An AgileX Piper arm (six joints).
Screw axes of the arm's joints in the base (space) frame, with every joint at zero. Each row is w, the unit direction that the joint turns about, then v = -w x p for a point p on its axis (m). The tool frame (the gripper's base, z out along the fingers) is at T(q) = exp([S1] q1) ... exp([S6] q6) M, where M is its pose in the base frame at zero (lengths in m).
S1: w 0 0 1 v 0 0 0
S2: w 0 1 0 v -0.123 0 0
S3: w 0 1 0 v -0.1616 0 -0.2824
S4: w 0.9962 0 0.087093 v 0 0.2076 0
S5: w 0 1 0 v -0.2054 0 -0.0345
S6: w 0.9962 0 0.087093 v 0 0.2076 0
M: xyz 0.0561 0 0.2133 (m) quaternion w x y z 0.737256 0 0.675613 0
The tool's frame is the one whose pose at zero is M.
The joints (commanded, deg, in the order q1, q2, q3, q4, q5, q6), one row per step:
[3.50, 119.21, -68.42, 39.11, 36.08, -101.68]
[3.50, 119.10, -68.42, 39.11, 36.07, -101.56]
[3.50, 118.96, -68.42, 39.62, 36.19, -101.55]
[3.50, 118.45, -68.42, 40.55, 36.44, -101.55]
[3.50, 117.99, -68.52, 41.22, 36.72, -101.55]
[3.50, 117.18, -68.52, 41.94, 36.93, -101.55]
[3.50, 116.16, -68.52, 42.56, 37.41, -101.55]
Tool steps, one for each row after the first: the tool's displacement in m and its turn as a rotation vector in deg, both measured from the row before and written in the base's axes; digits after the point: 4 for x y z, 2 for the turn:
[0.0000, 0.0000, 0.0007, 0.03, -0.07, -0.11]
[0.0001, 0.0005, 0.0011, 0.42, -0.02, -0.32]
[0.0001, 0.0009, 0.0038, 0.79, -0.27, -0.55]
[0.0004, 0.0007, 0.0038, 0.62, -0.31, -0.34]
[0.0001, 0.0007, 0.0058, 0.65, -0.61, -0.40]
[-0.0004, 0.0008, 0.0071, 0.71, -0.62, -0.19]

